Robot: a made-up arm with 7 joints.
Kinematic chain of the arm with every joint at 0, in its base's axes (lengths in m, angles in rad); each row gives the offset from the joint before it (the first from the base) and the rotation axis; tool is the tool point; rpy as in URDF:
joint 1: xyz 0 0 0.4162 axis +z
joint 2: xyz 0 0 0 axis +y
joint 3: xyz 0 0 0.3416 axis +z
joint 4: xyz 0.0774 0 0 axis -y
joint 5: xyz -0.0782 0 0.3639 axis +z
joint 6: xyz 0 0 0 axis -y
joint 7: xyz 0.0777 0 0 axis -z
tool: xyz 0 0 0 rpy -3.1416 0 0
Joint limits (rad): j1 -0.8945..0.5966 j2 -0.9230..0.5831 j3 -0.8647..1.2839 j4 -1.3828..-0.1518 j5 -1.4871..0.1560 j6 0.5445..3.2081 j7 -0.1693..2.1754
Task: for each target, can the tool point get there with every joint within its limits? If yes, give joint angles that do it. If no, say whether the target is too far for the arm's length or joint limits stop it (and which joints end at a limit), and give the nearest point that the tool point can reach.
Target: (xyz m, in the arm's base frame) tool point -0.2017 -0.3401 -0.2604
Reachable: no: joint limits stop it (at a limit: joint 1, joint 2, joint 4, joint 6) | nearest point 0.1220 -0.6076 0.5668 | short by 0.928 m
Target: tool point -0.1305 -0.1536 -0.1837
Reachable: no: joint limits stop it (at a limit: joint 1, joint 2, joint 4, joint 6) | nearest point 0.1876 -0.5956 0.5459 | short by 0.910 m
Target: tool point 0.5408 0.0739 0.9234
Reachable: yes | joints -0.1188 0.2955 0.4080 -0.8760 -0.3340 0.9069 0.8560
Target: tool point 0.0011 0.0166 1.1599
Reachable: yes | joints 0.4424 -0.6393 0.0099 -1.1829 -0.6776 1.7793 0.5588
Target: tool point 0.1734 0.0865 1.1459
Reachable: yes | joints 0.1064 0.0206 0.2188 -0.6269 -0.3991 2.9880 0.4069
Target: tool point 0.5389 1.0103 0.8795
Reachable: no: too far | nearest point 0.3449 0.5759 0.7703 | short by 0.488 m
